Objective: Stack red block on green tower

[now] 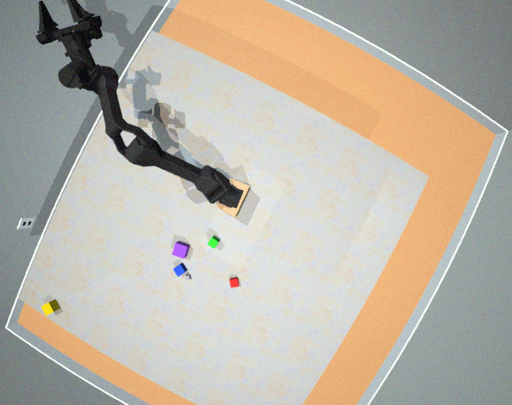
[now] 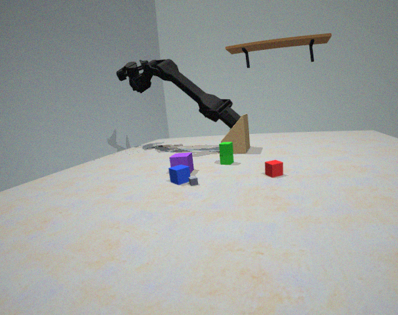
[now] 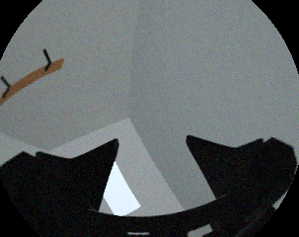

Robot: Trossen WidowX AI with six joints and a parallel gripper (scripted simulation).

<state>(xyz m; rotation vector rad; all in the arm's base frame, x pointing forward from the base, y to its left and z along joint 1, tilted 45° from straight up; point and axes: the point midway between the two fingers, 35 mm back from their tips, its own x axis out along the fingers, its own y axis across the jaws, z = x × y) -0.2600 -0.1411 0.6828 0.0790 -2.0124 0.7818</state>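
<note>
The purple cube is 560 mm ahead of my gripper tip, 480 mm to the left of it and 460 mm below it. The rest, counted from my gripper tip: blue cube (640 mm ahead, 500 mm to the left, 470 mm below).
</note>
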